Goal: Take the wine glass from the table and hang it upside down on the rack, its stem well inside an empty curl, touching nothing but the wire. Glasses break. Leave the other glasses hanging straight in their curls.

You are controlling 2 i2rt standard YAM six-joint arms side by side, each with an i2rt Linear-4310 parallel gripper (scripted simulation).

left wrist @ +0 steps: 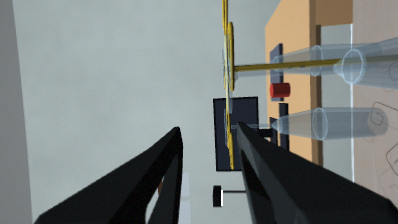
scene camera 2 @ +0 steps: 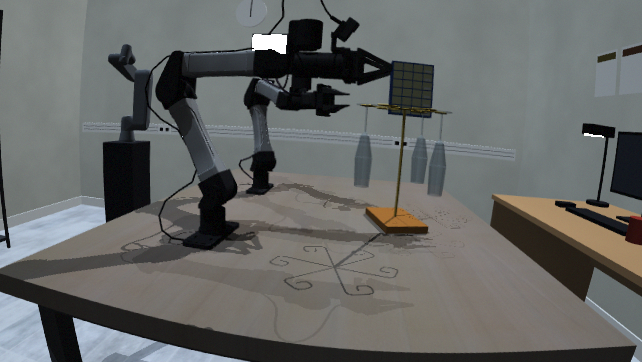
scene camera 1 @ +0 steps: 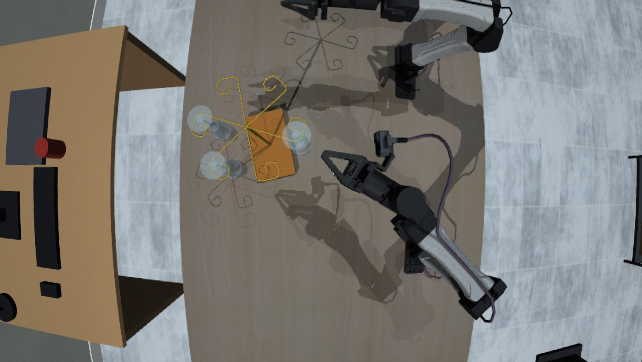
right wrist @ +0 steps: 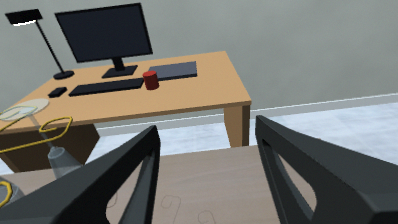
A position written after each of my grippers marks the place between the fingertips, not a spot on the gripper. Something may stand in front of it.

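Note:
Wine glass (scene camera 2: 363, 158). Wine glass (scene camera 1: 213, 165). Wine glass (scene camera 1: 200, 118). Yellow wire rack (scene camera 1: 272, 123), also (scene camera 2: 398, 221). My right gripper (scene camera 2: 391, 70), also (right wrist: 206, 129). My left gripper (scene camera 1: 322, 153), also (left wrist: 208, 133) and (scene camera 2: 349, 99).

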